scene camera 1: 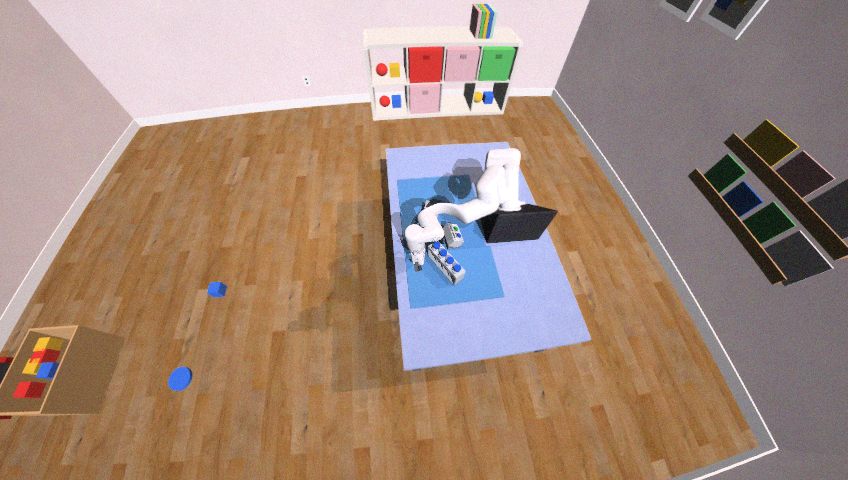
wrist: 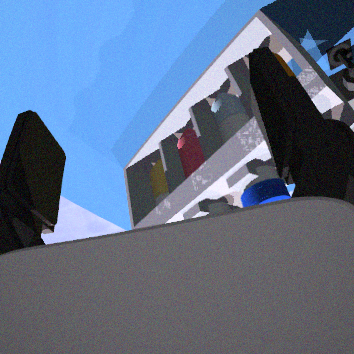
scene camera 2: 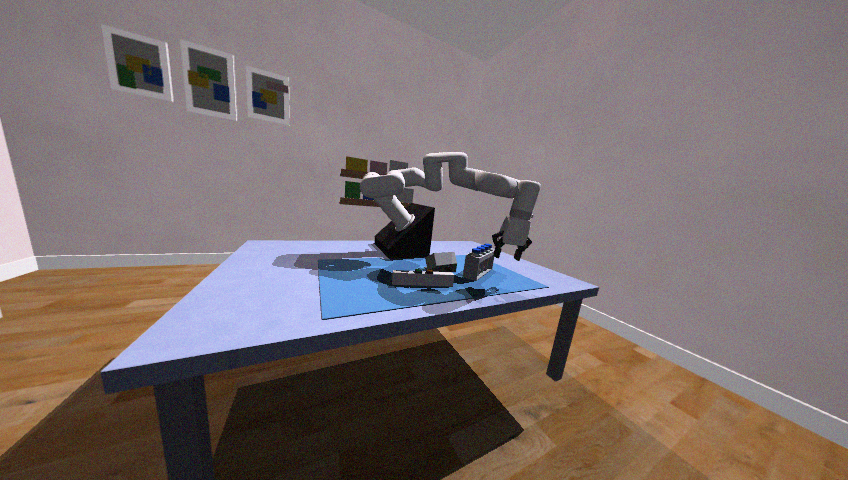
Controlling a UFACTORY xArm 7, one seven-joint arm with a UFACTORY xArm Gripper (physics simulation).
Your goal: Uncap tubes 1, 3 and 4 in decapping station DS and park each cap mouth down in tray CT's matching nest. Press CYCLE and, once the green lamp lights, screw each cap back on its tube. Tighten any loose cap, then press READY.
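Frame: origin at the arm's base, x back, y left, z down, level; metres.
Seen in the pictures: gripper, fingertip midpoint: [wrist: 143,103] [scene camera 2: 506,258]; arm's base at its link origin: [scene camera 1: 508,209] [scene camera 2: 405,223].
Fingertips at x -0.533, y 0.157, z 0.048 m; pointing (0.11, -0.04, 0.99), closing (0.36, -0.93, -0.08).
Note:
Offsets run from my fingertips to a thing's top centre. "spot": to the spot under its first point. Level surfaces: height alone.
The white decapping station @(dx +0.133, dy +0.013, dz +0.005 m) [scene camera 1: 455,278] [scene camera 2: 476,267] [wrist: 200,179] stands on the blue mat with a row of blue caps on top. In the wrist view, a yellow tube @(spot: dx +0.149, dy +0.083, dz +0.068 m) [wrist: 159,181], a red tube [wrist: 191,154], a pale tube @(spot: dx +0.109, dy -0.014, dz +0.065 m) [wrist: 231,114] and part of an orange one show through its side; one blue cap @(dx +0.123, dy -0.011, dz -0.013 m) [wrist: 266,191] shows, the others are hidden. My gripper [scene camera 1: 417,267] [scene camera 2: 507,257] [wrist: 143,103] is open and empty, beside the station near cap height. A long low white block @(dx +0.138, dy -0.293, dz +0.054 m) [scene camera 2: 422,280], probably tray CT, is largely hidden by the arm in scene camera 1.
A white control box @(dx +0.223, dy -0.139, dz +0.024 m) [scene camera 1: 453,236] [scene camera 2: 441,261] with green and blue round parts stands near the station, towards the arm's base. The black slanted arm base [scene camera 1: 514,226] [scene camera 2: 416,231] stands on the table @(dz +0.111 m) [scene camera 1: 493,333] [scene camera 2: 226,297]. The blue mat @(dz +0.108 m) [scene camera 1: 484,285] [scene camera 2: 351,297] reaches near one table edge.

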